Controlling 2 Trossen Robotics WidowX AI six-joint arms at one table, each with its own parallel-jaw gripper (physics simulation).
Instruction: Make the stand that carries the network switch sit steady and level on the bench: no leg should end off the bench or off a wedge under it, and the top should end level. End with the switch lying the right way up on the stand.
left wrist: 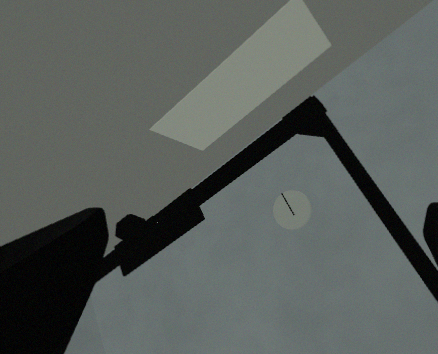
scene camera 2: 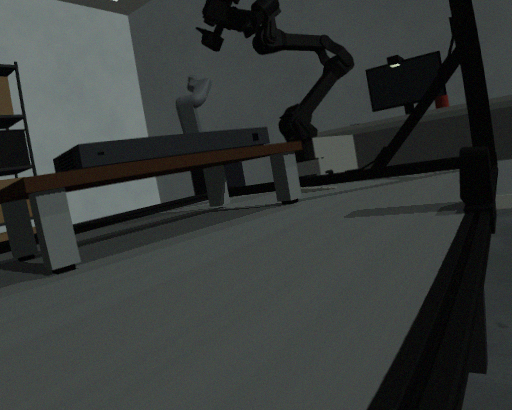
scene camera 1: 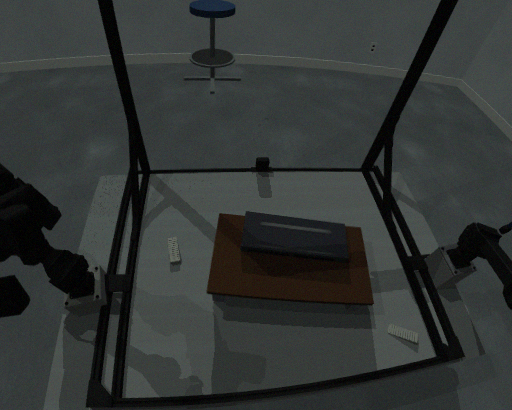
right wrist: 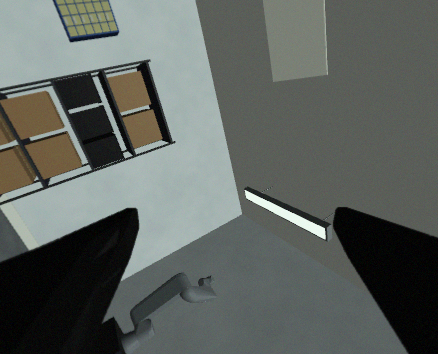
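Pixels of known places: left gripper, between the fingertips: (left wrist: 261,220); right gripper, between the fingertips: (scene camera 2: 202,13) (right wrist: 237,216); left arm's base, origin of its link: (scene camera 1: 458,258); right arm's base, origin of its link: (scene camera 2: 305,161) (scene camera 1: 81,285).
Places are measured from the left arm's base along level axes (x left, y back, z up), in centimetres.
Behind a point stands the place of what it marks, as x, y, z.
Note:
The stand has a brown top (scene camera 1: 279,285) @[-1.8, -57.4, -1.0] (scene camera 2: 173,163) @[-19.7, -45.2, -1.8] and grey legs (scene camera 2: 285,179) @[-23.2, -66.4, -6.8], and it stands in the middle of the bench (scene camera 1: 295,358) @[15.0, -55.0, -11.0]. The dark network switch (scene camera 1: 295,236) @[-13.7, -50.8, 1.8] (scene camera 2: 165,146) @[-18.7, -45.4, 0.4] lies flat on its back half, right way up. One white wedge (scene camera 1: 174,249) @[-20.1, -84.2, -10.3] lies on the bench left of the stand. A second wedge (scene camera 1: 402,333) @[15.3, -22.9, -10.4] lies at its front right. My right gripper (scene camera 2: 210,38) (right wrist: 233,211) @[13.0, -102.0, 43.4] is open and empty, raised high and pointing at the ceiling. My left gripper is open; only one finger (left wrist: 73,253) @[6.9, -13.4, 64.3] shows, and it also points upward.
A black frame (scene camera 1: 136,163) @[-43.1, -94.3, 4.0] (left wrist: 239,165) @[-47.1, -25.3, 91.0] runs around the bench, with a small camera (scene camera 1: 262,163) @[-50.2, -52.1, -6.4] on its back rail. The arm bases sit at the left edge (scene camera 1: 88,285) @[-7.1, -105.3, -2.3] and right edge (scene camera 1: 441,264) @[-0.1, -5.0, -2.6]. A blue stool (scene camera 1: 212,10) stands far behind.

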